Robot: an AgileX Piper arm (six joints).
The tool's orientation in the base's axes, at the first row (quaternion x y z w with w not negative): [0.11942, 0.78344, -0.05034, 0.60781]
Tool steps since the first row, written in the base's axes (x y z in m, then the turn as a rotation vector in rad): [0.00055, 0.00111, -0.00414, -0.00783, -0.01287, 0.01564]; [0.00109, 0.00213, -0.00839, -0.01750, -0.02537, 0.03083]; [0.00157, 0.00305, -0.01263, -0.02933, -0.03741, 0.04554]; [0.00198, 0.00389, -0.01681, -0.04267, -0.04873, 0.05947]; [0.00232, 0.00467, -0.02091, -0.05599, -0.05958, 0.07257]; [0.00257, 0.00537, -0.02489, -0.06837, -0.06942, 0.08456]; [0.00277, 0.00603, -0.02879, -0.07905, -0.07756, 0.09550]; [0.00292, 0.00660, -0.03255, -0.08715, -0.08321, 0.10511]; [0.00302, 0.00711, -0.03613, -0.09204, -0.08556, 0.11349]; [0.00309, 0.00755, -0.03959, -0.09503, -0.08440, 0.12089]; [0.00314, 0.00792, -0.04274, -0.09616, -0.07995, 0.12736]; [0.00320, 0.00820, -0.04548, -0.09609, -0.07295, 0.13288]
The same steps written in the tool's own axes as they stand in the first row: [0.00400, 0.00093, 0.00133, -0.01488, -0.01335, -0.00848]; [0.00811, 0.00177, 0.00270, -0.02886, -0.02682, -0.01867]; [0.01220, 0.00250, 0.00403, -0.04181, -0.04042, -0.03086]; [0.01624, 0.00314, 0.00529, -0.05356, -0.05375, -0.04443]; [0.02021, 0.00370, 0.00649, -0.06446, -0.06667, -0.05788]; [0.02408, 0.00418, 0.00759, -0.07439, -0.07846, -0.07039]; [0.02788, 0.00461, 0.00863, -0.08348, -0.08825, -0.08141]; [0.03154, 0.00495, 0.00960, -0.09157, -0.09509, -0.09022]; [0.03504, 0.00523, 0.01050, -0.09881, -0.09802, -0.09644]; [0.03841, 0.00544, 0.01135, -0.10511, -0.09715, -0.10141]; [0.04148, 0.00560, 0.01212, -0.11052, -0.09270, -0.10512]; [0.04415, 0.00570, 0.01282, -0.11498, -0.08555, -0.10804]
